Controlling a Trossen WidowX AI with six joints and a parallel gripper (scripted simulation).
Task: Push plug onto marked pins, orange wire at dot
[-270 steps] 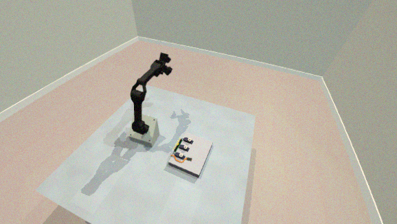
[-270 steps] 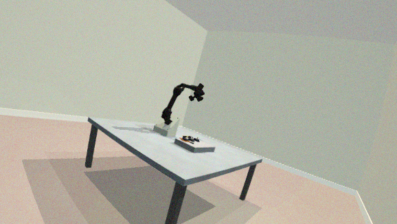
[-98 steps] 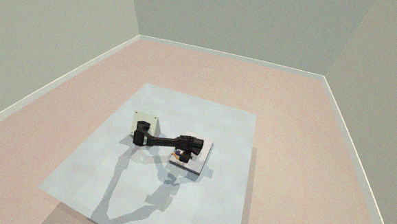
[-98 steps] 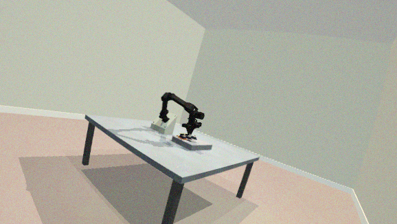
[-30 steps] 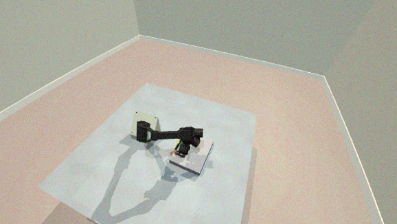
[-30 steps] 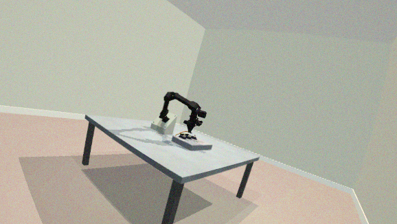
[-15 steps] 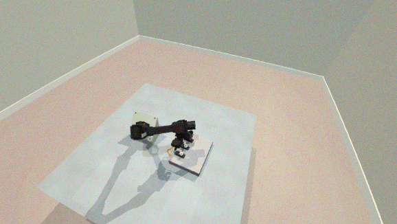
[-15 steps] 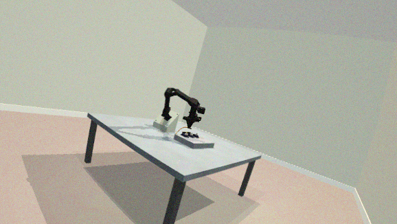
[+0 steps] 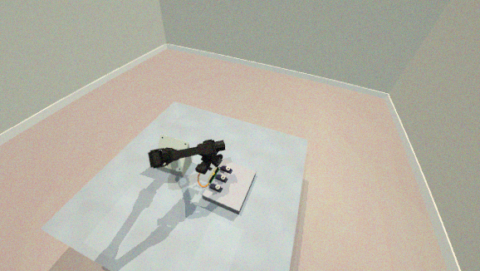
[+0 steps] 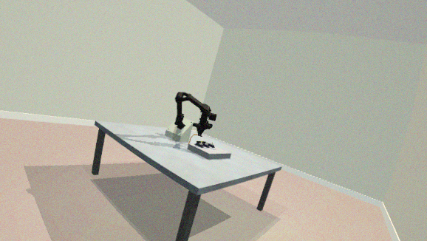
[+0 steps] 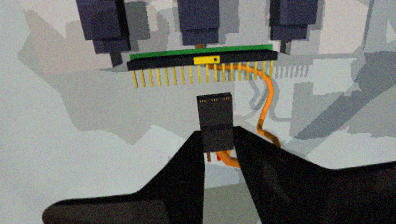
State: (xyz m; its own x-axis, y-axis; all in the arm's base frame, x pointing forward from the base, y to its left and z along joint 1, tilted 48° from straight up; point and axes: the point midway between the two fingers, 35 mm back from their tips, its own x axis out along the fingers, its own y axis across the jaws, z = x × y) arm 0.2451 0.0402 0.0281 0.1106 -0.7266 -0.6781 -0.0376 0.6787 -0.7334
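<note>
Right now my gripper tip is 4 cm short of the yellow patch and 4 cm above it. From my gripper tip the other things lie so: black pin header: 4 cm ahead, 6 cm below; holder plate: 20 cm ahead, 9 cm below; green strip: 4 cm ahead, 7 cm below.
</note>
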